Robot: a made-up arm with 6 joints. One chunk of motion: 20 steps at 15 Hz.
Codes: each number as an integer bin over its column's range. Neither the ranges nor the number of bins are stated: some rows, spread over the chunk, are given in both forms.
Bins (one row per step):
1: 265 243 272 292 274 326
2: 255 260 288 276 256 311
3: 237 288 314 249 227 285
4: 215 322 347 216 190 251
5: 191 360 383 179 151 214
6: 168 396 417 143 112 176
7: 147 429 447 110 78 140
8: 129 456 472 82 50 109
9: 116 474 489 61 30 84
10: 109 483 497 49 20 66
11: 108 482 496 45 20 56
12: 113 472 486 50 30 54
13: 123 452 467 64 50 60
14: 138 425 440 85 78 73
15: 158 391 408 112 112 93
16: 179 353 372 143 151 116
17: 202 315 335 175 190 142
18: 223 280 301 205 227 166
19: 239 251 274 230 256 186
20: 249 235 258 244 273 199
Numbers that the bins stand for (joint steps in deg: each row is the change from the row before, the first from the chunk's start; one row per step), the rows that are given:
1: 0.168 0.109 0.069 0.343 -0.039 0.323
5: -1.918 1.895 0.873 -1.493 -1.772 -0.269
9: -4.031 3.635 1.641 -3.409 -3.477 -0.956
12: -4.116 3.605 1.619 -3.588 -3.477 -1.115
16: -2.256 1.788 0.794 -2.077 -1.772 -0.787
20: -0.283 -0.013 -0.032 -0.437 -0.053 -0.349
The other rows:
2: -0.114 0.369 0.185 0.083 -0.293 0.243
3: -0.621 0.796 0.374 -0.356 -0.702 0.106
4: -1.241 1.315 0.613 -0.892 -1.223 -0.074
6: -2.566 2.445 1.119 -2.077 -2.322 -0.470
7: -3.158 2.948 1.337 -2.613 -2.801 -0.660
8: -3.665 3.360 1.518 -3.068 -3.195 -0.824
10: -4.228 3.773 1.699 -3.604 -3.618 -1.051
11: -4.257 3.757 1.691 -3.669 -3.618 -1.104
13: -3.834 3.299 1.481 -3.360 -3.195 -1.083
14: -3.411 2.887 1.286 -3.019 -2.801 -1.014
15: -2.848 2.368 1.054 -2.581 -2.322 -0.909
17: -1.608 1.208 0.526 -1.558 -1.223 -0.650
18: -1.016 0.674 0.279 -1.070 -0.702 -0.523
19: -0.565 0.231 0.084 -0.664 -0.293 -0.417

